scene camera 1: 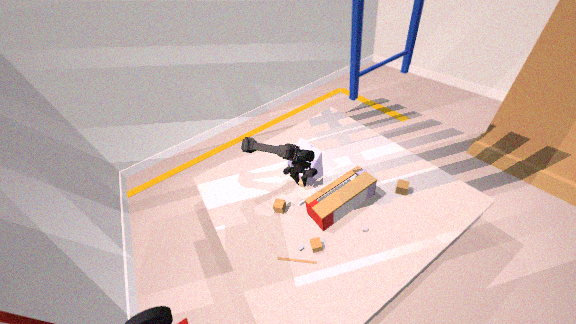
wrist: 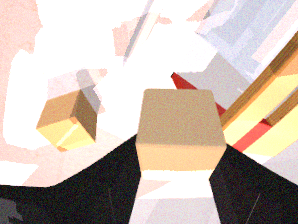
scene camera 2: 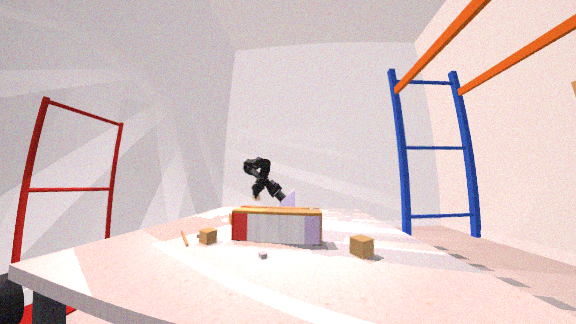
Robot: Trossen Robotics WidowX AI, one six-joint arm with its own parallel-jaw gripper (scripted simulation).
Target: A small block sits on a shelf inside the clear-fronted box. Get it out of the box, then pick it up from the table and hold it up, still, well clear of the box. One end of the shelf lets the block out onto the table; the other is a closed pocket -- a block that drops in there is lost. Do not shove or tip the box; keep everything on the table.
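A long box is there in the pictures, and my gripper is in them too.
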